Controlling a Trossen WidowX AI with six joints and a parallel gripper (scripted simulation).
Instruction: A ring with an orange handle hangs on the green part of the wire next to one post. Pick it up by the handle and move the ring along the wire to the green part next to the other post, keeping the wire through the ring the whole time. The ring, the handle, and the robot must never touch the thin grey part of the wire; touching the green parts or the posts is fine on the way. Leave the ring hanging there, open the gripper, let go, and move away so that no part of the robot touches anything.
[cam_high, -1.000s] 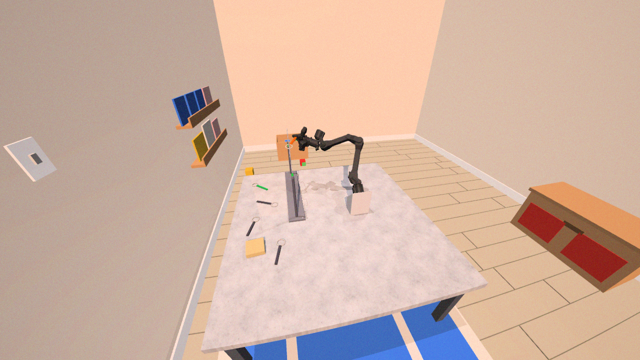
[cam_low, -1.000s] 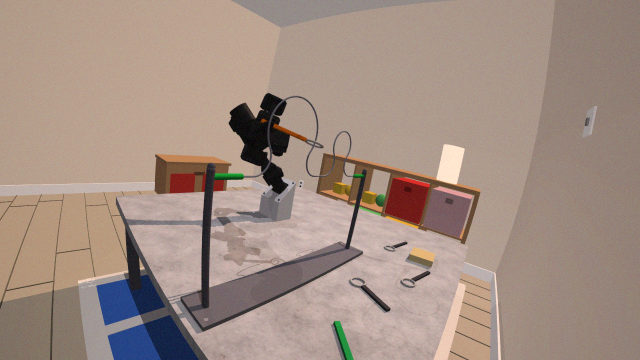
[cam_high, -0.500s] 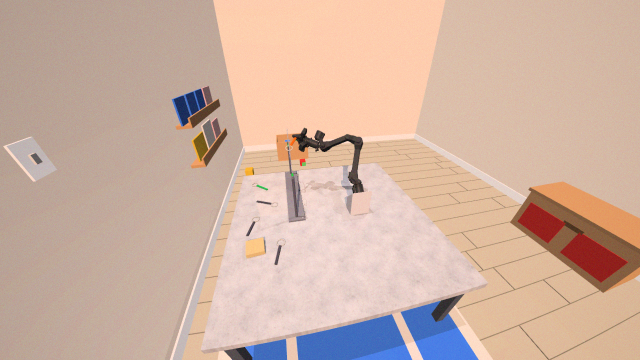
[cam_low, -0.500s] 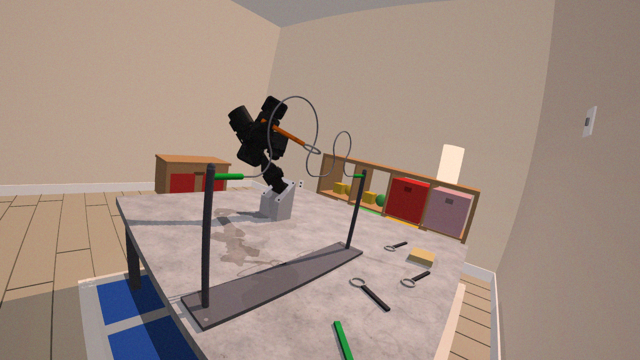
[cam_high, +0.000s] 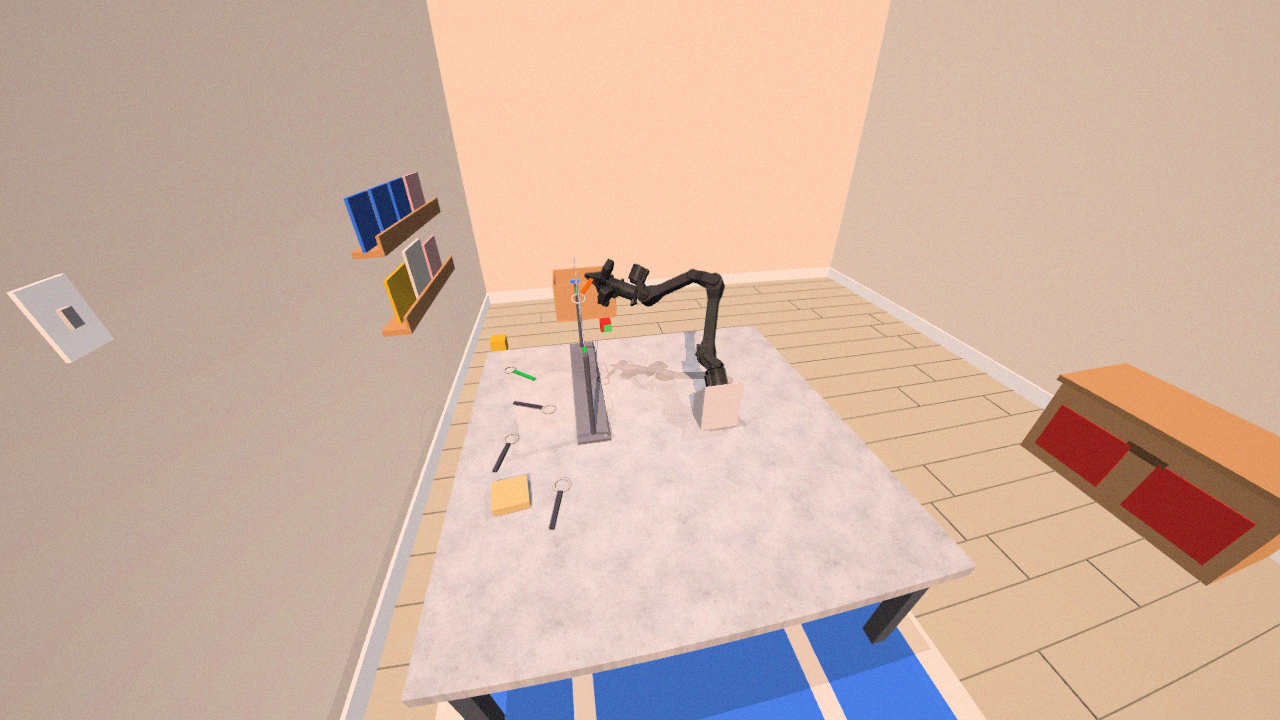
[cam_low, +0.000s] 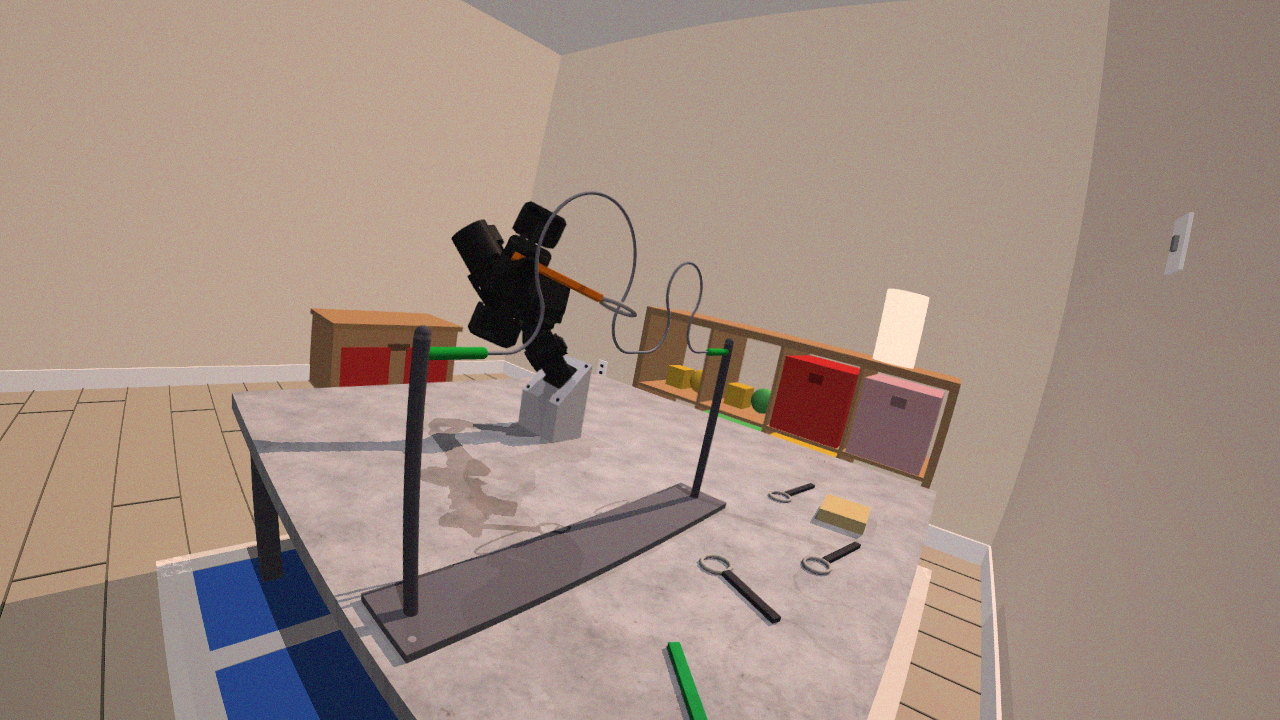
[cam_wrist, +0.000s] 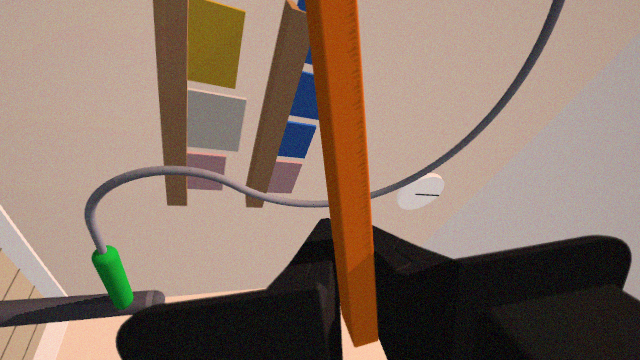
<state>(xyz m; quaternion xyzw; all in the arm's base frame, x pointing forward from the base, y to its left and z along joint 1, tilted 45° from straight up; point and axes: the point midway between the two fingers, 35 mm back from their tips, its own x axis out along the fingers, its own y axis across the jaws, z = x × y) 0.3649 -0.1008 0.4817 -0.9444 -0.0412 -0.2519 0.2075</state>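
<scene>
The ring with orange handle lies 10 mm ahead of my gripper tip, 80 mm to the left of it and 30 mm below it. Also, from my gripper tip: green-handled ring (320 mm ahead, 20 mm to the left, 400 mm below); then tan block (250 mm ahead, 660 mm to the left, 390 mm below).
</scene>
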